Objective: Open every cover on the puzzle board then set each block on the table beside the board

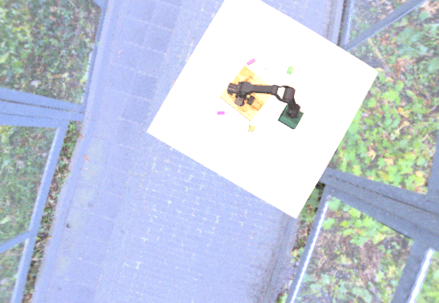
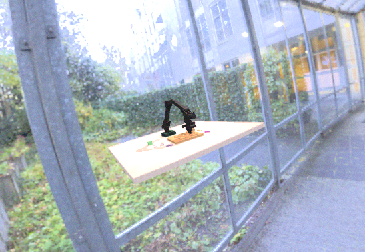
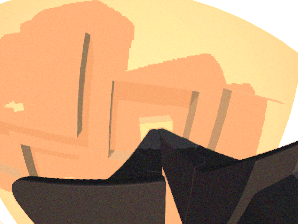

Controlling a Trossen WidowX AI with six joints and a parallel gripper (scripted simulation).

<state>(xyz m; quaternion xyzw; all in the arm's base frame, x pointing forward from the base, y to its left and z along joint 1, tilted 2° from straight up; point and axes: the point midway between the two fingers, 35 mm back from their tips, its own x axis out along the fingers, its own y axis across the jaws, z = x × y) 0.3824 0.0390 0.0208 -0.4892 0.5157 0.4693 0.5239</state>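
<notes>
Right now the puzzle board is 3 cm behind my gripper tip and 4 cm to the right of it. From my gripper tip the other things lie so: lilac block (3 cm ahead, 29 cm to the right, 1 cm below); then green block (26 cm behind, 34 cm to the right); then pink block (9 cm ahead, 15 cm to the left, 1 cm below).
</notes>
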